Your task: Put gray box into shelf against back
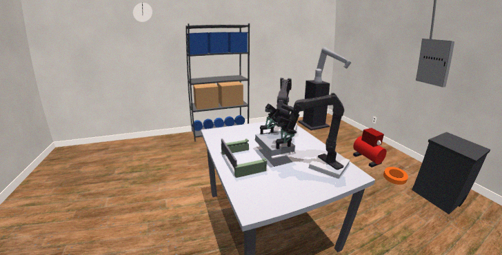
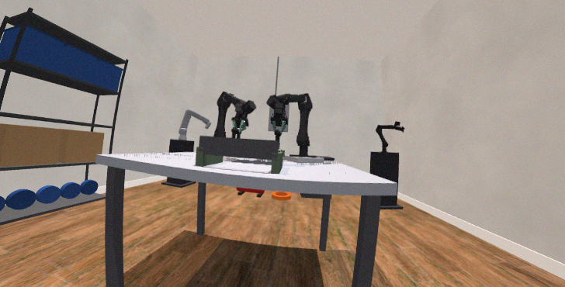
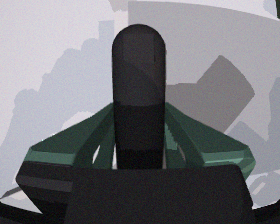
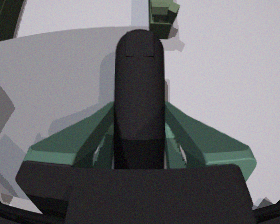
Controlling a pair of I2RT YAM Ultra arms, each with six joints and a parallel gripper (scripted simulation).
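My right gripper is now 120 mm to the right of the gray box and 50 mm above it. From my right hand the other things lie so: dark back plate 330 mm ahead, 130 mm to the left, 90 mm below.
Now: left hand 12 cm to the left of the gray box and 5 cm above it. From my left hand the other things lie so: dark back plate (34 cm ahead, 12 cm to the right, 9 cm below).
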